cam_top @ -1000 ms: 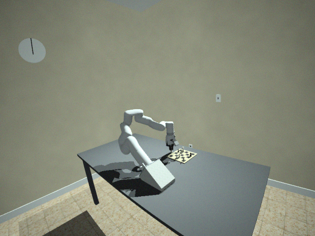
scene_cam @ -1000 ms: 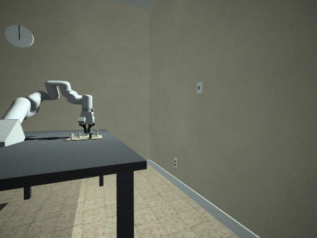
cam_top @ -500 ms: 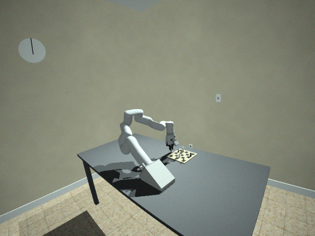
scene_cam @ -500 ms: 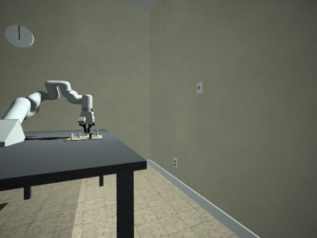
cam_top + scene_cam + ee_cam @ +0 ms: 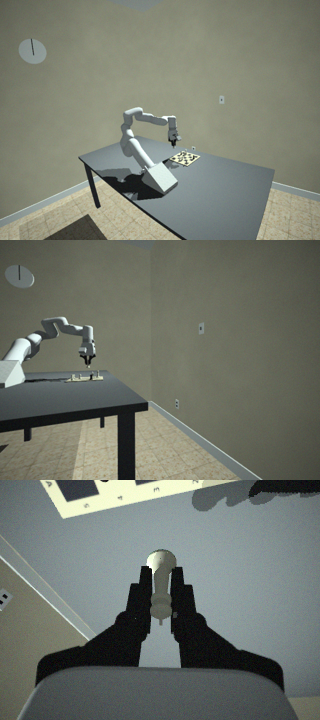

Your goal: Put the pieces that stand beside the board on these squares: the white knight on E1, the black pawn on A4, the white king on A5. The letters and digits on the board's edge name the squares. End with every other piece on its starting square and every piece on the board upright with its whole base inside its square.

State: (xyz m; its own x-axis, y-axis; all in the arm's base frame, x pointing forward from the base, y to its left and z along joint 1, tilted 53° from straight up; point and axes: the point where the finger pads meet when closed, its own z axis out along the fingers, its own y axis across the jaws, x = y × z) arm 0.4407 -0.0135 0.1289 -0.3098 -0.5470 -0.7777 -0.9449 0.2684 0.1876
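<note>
The black pawn lies 100 mm below my hand, 70 mm to the right of it and 30 mm ahead of it. The rest, counted from my hand: white king (10 mm below); then white knight (200 mm to the right, 100 mm below, 100 mm behind); then chessboard (140 mm to the right, 120 mm below, 20 mm behind).
</note>
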